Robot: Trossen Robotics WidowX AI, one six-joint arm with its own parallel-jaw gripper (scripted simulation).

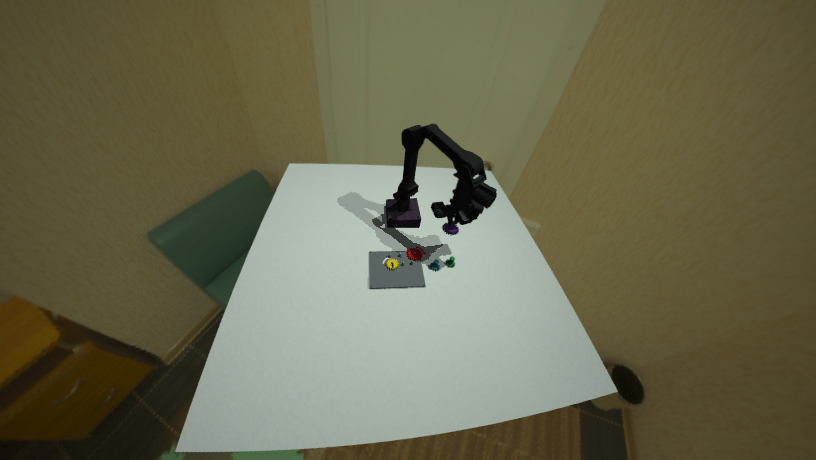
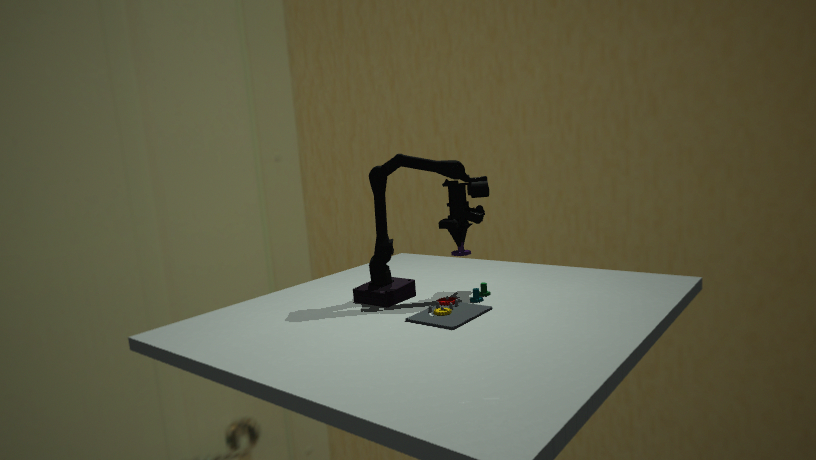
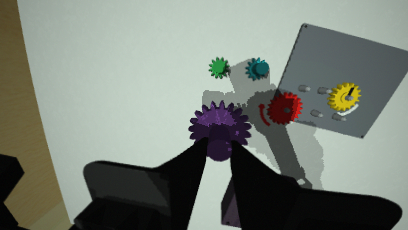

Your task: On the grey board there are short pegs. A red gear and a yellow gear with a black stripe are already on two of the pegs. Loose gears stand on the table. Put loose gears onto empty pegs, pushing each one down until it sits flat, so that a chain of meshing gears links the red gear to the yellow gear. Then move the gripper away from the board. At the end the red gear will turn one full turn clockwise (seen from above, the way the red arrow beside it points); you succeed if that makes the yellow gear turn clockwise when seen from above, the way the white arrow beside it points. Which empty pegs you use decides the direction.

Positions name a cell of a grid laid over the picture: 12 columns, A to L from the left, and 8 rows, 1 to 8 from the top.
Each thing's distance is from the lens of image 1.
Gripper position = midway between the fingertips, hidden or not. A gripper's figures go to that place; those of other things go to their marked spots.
my gripper (image 1: G4): 0.89 m
grey board (image 1: F5): 0.89 m
